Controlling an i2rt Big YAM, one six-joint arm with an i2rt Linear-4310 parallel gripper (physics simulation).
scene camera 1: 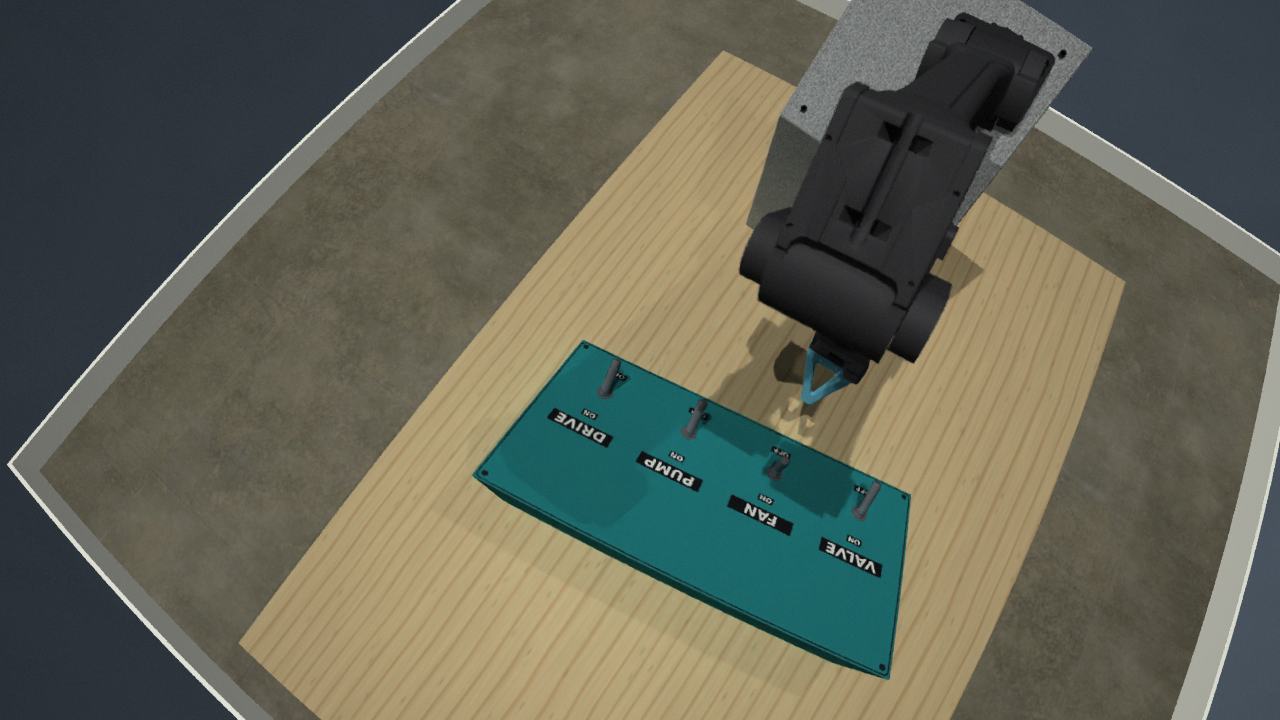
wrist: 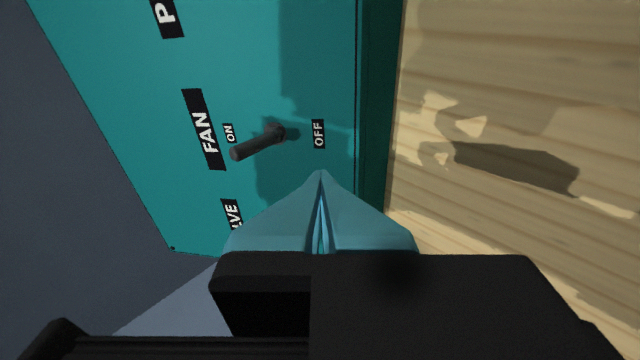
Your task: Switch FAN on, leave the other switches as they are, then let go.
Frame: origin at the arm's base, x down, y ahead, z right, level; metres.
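Seen in the pictures: gripper, fingertip midpoint: (scene camera 1: 805,401) (wrist: 320,179).
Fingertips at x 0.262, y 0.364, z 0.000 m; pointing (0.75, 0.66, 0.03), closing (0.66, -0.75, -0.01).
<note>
A point is followed by its place in that frame.
The teal switch panel (scene camera 1: 698,537) @(z 0.037, x 0.233, y 0.580 m) (wrist: 125,100) @(z 0.012, x 0.229, y 0.585 m) carries a row of levers. The FAN lever (scene camera 1: 776,466) @(z -0.006, x 0.277, y 0.452 m) (wrist: 256,143) @(z -0.007, x 0.275, y 0.443 m) leans toward its ON label (wrist: 229,133) @(z -0.014, x 0.279, y 0.494 m), away from OFF (wrist: 318,133) @(z -0.007, x 0.322, y 0.419 m), in the wrist view. It looks shorter than the others in the scene view. The DRIVE lever (scene camera 1: 609,378) @(z 0.229, x 0.281, y 0.458 m), PUMP lever (scene camera 1: 693,419) @(z 0.111, x 0.282, y 0.450 m) and VALVE lever (scene camera 1: 866,500) @(z -0.127, x 0.282, y 0.431 m) lean toward their OFF side. My gripper (scene camera 1: 809,400) @(z 0.000, x 0.262, y 0.364 m) (wrist: 320,179) @(z 0.000, x 0.262, y 0.364 m) is shut with nothing between its blue fingertips. It is above the panel's OFF-side edge, apart from the FAN lever.
The panel lies on a wooden table (scene camera 1: 429,465) @(z 0.404, x 0.400, y 0.671 m) (wrist: 500,40) @(z 0.061, x 0.400, y 0.322 m). The grey pedestal (scene camera 1: 792,161) @(z 0.164, x 0.198, y 0.090 m) stands behind the gripper at the arm's base. The arm casts shadows over the table and part of the panel. A pale rim (scene camera 1: 223,210) surrounds the floor.
</note>
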